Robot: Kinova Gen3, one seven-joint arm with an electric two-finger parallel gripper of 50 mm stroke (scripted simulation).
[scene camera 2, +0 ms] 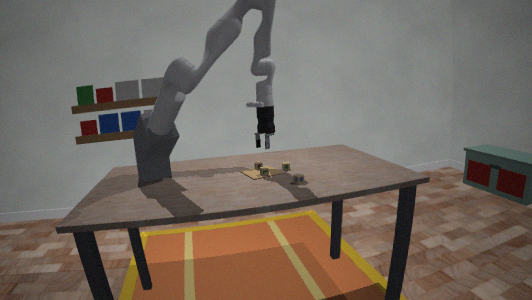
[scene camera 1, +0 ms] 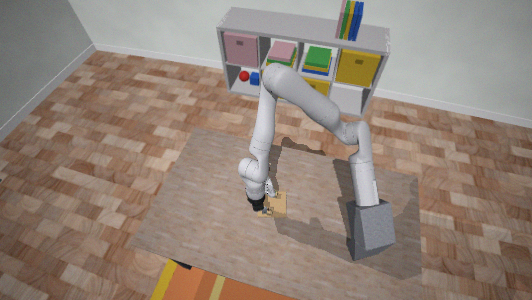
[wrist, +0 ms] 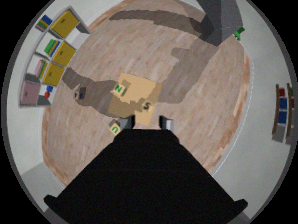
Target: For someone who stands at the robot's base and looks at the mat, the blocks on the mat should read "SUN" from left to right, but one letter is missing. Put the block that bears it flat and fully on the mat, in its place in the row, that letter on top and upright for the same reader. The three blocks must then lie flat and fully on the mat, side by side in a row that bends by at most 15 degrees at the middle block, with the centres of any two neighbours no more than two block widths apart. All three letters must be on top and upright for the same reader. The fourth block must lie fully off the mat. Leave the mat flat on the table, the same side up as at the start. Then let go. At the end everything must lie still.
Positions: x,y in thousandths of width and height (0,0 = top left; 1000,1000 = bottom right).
I see my gripper (wrist: 495,538) and a tan mat (wrist: 465,400).
